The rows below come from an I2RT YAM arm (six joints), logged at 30 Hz.
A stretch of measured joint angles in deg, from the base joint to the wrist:
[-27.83, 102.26, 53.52, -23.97, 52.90, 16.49]
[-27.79, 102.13, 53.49, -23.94, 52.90, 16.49]
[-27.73, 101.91, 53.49, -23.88, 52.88, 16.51]
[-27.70, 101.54, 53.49, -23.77, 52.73, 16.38]
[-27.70, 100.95, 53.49, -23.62, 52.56, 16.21]
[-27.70, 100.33, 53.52, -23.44, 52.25, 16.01]
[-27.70, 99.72, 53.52, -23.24, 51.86, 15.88]
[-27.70, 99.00, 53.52, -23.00, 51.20, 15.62]
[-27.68, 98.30, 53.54, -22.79, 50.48, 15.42]
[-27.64, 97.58, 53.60, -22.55, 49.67, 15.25]
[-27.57, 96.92, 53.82, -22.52, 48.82, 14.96]
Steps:
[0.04, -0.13, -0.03, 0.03, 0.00, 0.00]
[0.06, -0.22, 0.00, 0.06, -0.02, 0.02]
[0.03, -0.37, 0.00, 0.11, -0.15, -0.13]
[0.00, -0.59, 0.00, 0.15, -0.17, -0.17]
[0.00, -0.62, 0.03, 0.18, -0.31, -0.20]
[0.00, -0.61, 0.00, 0.20, -0.39, -0.13]
[0.00, -0.72, 0.00, 0.24, -0.66, -0.26]
[0.02, -0.70, 0.02, 0.21, -0.72, -0.20]
[0.04, -0.72, 0.06, 0.24, -0.81, -0.17]
[0.07, -0.66, 0.22, 0.03, -0.85, -0.29]

